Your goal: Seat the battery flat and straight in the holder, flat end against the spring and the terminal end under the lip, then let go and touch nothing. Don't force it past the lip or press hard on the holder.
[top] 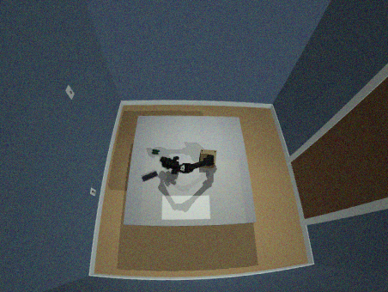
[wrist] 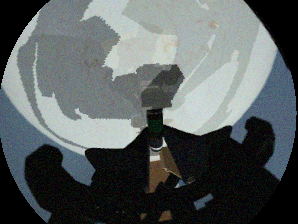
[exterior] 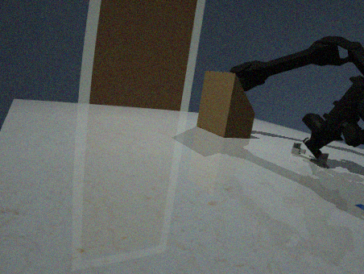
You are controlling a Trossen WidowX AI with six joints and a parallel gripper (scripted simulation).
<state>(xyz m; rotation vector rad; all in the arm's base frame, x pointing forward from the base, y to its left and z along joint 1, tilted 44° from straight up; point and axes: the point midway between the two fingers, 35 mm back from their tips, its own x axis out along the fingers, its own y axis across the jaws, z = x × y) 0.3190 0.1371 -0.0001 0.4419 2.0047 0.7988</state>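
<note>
Now: the battery 10 mm above my gripper tip. Also, from my gripper tip: dark flat object: 300 mm ahead, 110 mm to the left, 10 mm below.
</note>
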